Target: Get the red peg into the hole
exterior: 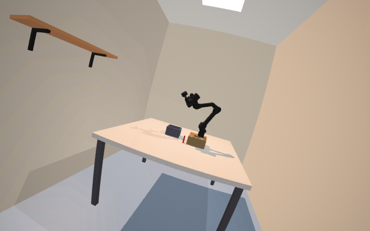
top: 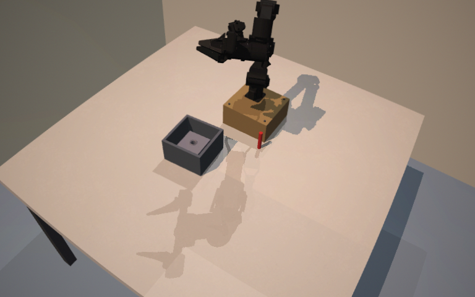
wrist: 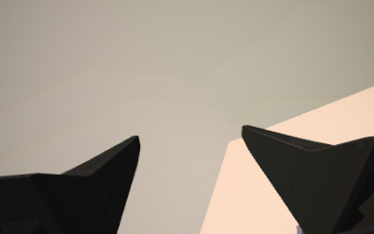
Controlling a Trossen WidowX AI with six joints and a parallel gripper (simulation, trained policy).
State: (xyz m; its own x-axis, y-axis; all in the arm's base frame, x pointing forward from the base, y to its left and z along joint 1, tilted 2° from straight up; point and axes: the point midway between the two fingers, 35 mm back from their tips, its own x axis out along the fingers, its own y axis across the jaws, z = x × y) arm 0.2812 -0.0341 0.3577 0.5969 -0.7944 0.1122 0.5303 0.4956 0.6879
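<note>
Right now the red peg is 420 mm below my gripper tip, 170 mm to the left of it and 140 mm behind it. Also, from my gripper tip: light grey plate 410 mm below, 20 mm to the right, 20 mm ahead; dark grey box 430 mm below, 20 mm to the right, 20 mm ahead.
</note>
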